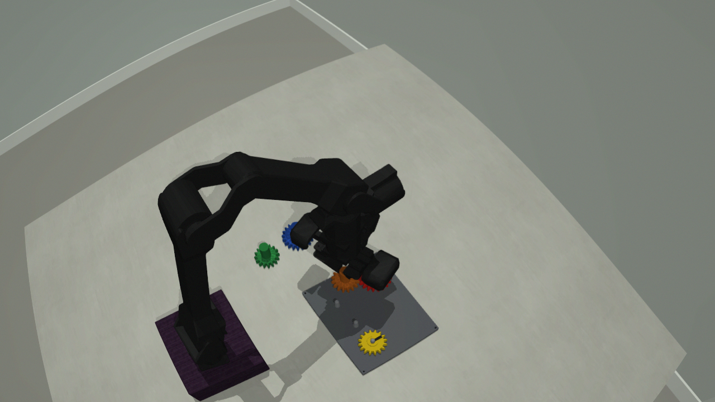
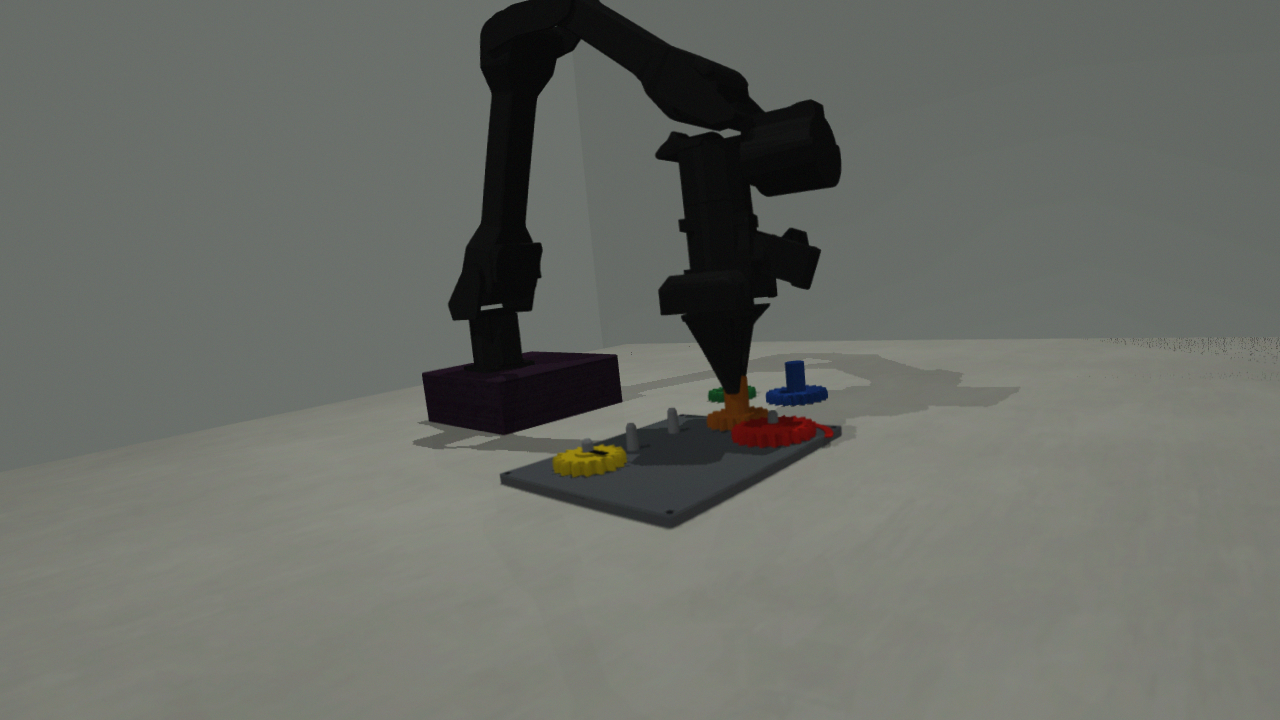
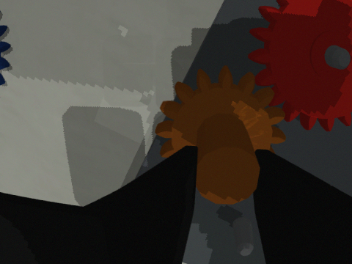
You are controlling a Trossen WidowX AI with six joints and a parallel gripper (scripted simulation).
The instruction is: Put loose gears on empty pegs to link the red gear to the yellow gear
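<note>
The orange gear lies 10 mm below my gripper tip. From my gripper tip the other things lie so: blue gear: 140 mm to the left, 40 mm behind, 20 mm below; red gear: 50 mm ahead, 20 mm to the right, 20 mm below; red arrow: 70 mm ahead, 30 mm below, 20 mm to the left.
</note>
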